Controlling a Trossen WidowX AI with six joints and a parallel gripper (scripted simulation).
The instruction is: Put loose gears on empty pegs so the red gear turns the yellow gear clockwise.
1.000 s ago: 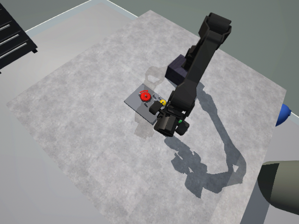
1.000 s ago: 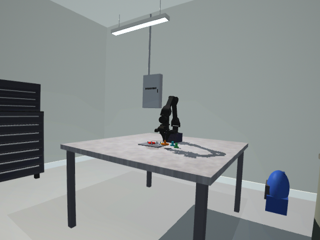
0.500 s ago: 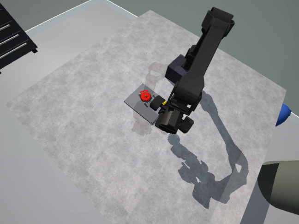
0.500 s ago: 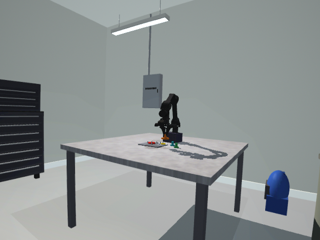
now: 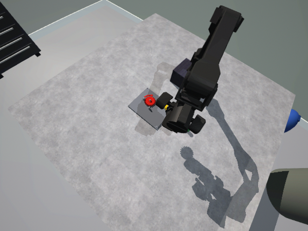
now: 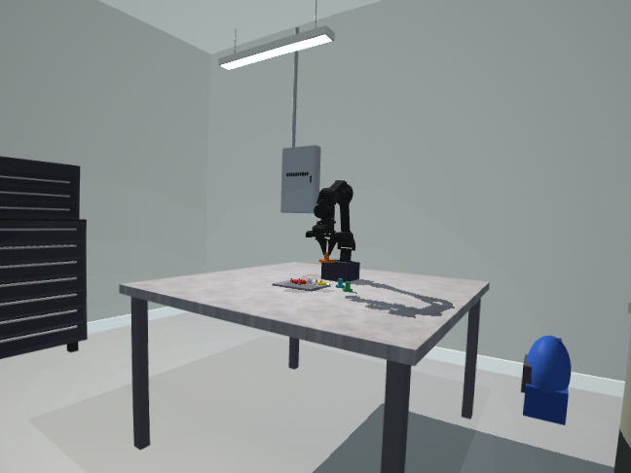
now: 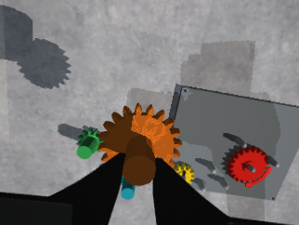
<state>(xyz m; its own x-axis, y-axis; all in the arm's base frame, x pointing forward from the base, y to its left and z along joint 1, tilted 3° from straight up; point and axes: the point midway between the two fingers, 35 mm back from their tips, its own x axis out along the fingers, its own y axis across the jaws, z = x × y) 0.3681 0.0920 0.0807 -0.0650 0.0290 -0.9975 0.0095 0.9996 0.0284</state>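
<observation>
Right now my gripper tip is 14 cm above the yellow gear, 10 cm past it and 8 cm to the left of it. From my gripper tip the other things lie so: green gear: 14 cm below, 7 cm to the left, 7 cm behind; teal gear: 14 cm below, 13 cm behind; orange gear: 1 cm below.
</observation>
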